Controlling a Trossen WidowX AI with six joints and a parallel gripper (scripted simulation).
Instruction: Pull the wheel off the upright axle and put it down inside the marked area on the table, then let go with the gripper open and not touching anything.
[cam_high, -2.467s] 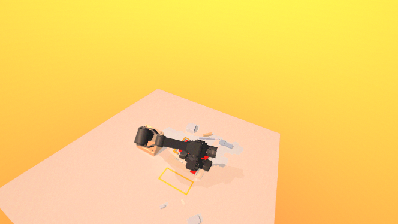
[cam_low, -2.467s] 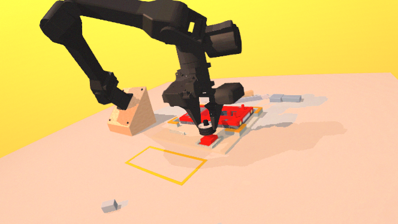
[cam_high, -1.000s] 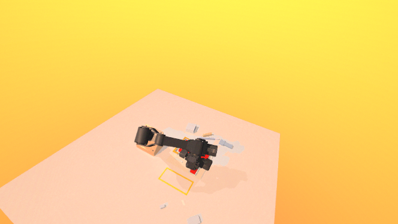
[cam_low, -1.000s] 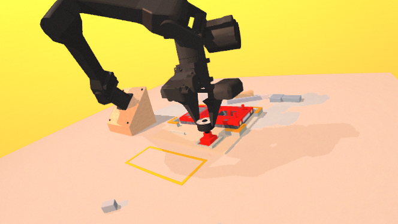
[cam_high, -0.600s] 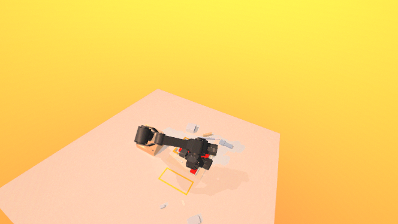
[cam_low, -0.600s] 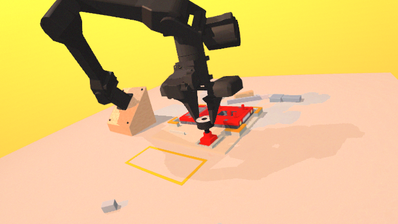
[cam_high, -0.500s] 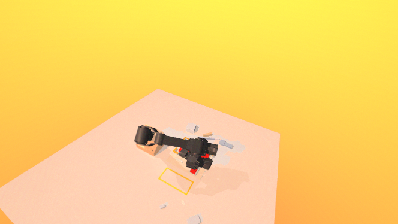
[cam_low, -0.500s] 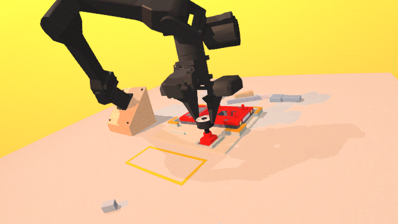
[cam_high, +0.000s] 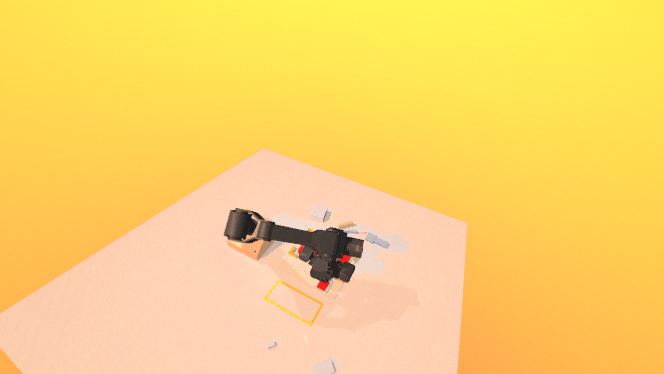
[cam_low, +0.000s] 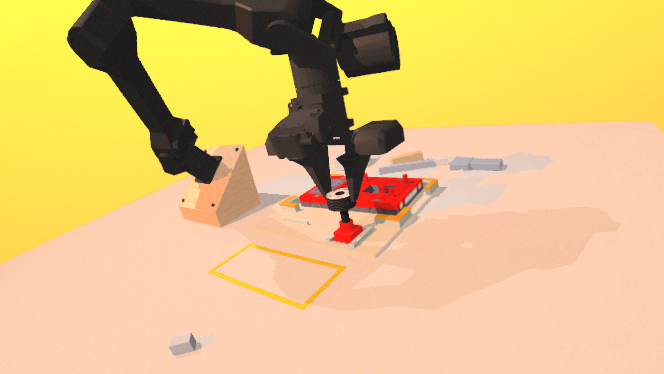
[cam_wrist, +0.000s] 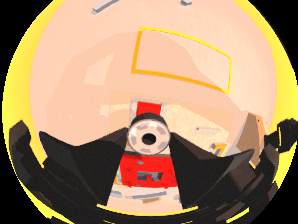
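Right now the black axle is 3 cm below my gripper tip. Also, from my gripper tip: dark wheel: right at my gripper tip.
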